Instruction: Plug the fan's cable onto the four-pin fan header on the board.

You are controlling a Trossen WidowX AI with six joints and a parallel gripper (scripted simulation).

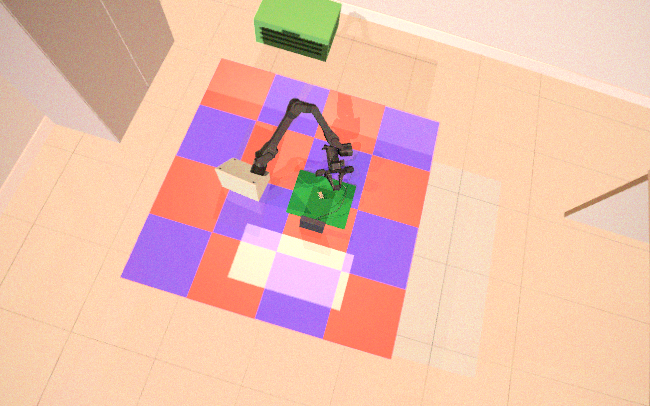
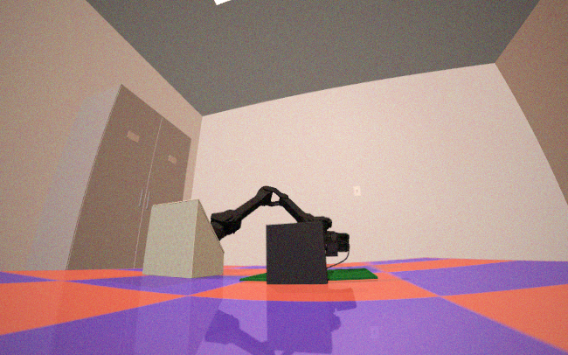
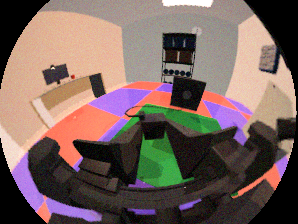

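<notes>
Now: the four-pin header 70 mm behind my gripper tip, 30 mm to the right of it and 70 mm below it. The rest, counted from my gripper tip: green board: 60 mm behind, 50 mm to the right, 90 mm below; dark fan block: 80 mm behind, 200 mm to the right, 10 mm below; black plug: 10 mm below.
</notes>
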